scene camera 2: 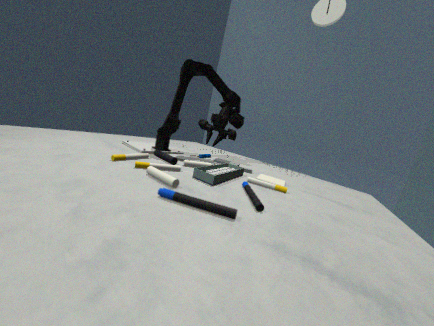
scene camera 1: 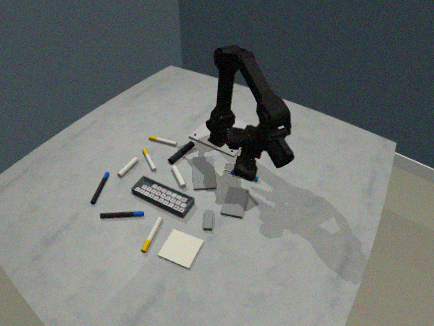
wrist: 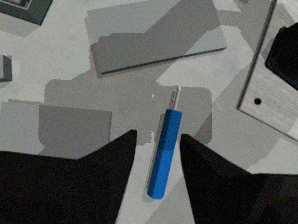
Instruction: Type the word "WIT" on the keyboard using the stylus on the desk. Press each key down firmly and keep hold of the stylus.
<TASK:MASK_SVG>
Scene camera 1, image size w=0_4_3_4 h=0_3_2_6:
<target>my gripper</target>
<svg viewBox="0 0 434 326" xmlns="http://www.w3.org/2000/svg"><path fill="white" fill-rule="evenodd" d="M229 127L226 145L229 146L229 149L234 150L242 147L240 156L237 155L233 173L251 182L256 178L258 170L255 157L261 158L262 151L266 151L266 145L261 145L255 140L253 136L255 127L250 124L245 129Z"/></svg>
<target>white pad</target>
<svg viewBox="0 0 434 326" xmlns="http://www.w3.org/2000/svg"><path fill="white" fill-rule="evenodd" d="M173 229L164 246L160 249L158 256L181 267L190 269L204 241Z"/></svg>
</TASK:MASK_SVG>
